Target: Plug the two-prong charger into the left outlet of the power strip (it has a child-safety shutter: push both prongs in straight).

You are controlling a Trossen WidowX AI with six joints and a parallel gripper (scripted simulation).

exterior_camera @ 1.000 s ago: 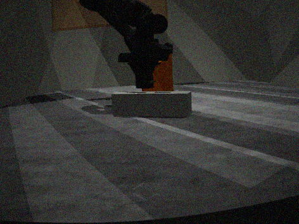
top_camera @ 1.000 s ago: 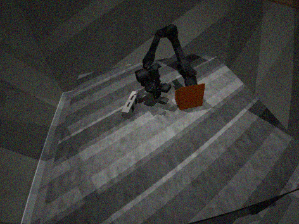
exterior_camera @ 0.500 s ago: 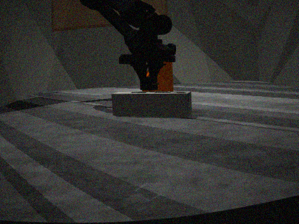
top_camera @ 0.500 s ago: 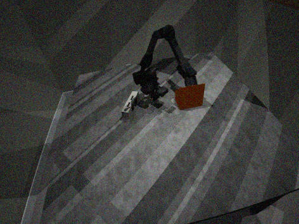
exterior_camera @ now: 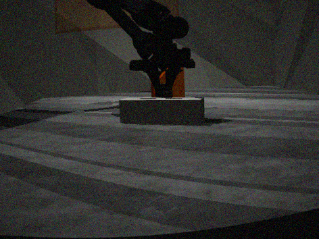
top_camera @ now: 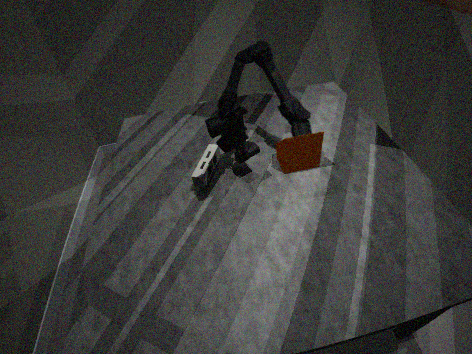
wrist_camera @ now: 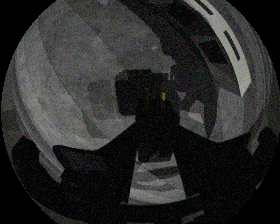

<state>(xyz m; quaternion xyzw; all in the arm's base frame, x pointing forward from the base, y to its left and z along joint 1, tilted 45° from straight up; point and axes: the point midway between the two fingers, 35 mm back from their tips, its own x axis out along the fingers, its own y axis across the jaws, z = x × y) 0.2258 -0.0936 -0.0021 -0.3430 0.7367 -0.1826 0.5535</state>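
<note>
Right now the dark block is 2 cm ahead of my gripper tip, 1 cm to the left of it and 1 cm above it.
</note>
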